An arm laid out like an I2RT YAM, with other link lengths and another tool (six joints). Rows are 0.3 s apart.
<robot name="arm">
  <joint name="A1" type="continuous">
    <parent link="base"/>
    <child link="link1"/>
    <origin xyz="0 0 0.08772" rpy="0 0 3.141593"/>
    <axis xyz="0 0 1"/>
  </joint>
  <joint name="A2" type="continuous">
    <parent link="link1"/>
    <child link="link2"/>
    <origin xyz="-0.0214 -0.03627 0.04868" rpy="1.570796 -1.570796 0"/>
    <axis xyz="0 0 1"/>
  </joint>
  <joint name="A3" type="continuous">
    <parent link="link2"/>
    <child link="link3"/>
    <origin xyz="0 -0.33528 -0.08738" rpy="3.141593 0 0"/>
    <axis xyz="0 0 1"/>
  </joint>
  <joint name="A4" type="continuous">
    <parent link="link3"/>
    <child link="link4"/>
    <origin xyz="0.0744 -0.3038 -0.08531" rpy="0 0 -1.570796"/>
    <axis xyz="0 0 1"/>
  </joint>
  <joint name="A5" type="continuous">
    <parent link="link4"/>
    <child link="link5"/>
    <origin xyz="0.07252 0.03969 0.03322" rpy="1.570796 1.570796 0"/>
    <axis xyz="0 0 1"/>
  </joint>
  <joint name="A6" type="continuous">
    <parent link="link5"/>
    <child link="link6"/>
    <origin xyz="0 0.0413 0.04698" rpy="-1.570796 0 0"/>
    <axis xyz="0 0 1"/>
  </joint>
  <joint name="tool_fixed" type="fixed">
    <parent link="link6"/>
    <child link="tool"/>
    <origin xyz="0.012 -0.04 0.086" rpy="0 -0.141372 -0.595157"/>
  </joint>
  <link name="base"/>
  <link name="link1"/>
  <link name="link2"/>
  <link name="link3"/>
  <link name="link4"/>
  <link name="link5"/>
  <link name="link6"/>
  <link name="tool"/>
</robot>
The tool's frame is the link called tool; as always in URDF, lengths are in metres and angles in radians. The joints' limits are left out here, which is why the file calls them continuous.
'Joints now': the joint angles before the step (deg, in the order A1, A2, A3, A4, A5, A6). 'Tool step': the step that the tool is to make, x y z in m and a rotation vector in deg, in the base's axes. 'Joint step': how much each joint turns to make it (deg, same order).
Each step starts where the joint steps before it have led.
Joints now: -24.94 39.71 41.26 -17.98 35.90 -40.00
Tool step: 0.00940 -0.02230 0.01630 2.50 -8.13 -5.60
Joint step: -5.60 4.56 3.49 3.04 -1.59 7.06
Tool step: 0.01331 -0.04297 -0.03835 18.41 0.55 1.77
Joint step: -15.44 12.09 5.77 -8.71 -21.13 7.32
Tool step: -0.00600 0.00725 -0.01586 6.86 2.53 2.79
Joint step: -2.36 1.25 0.86 -6.28 -5.84 -0.43
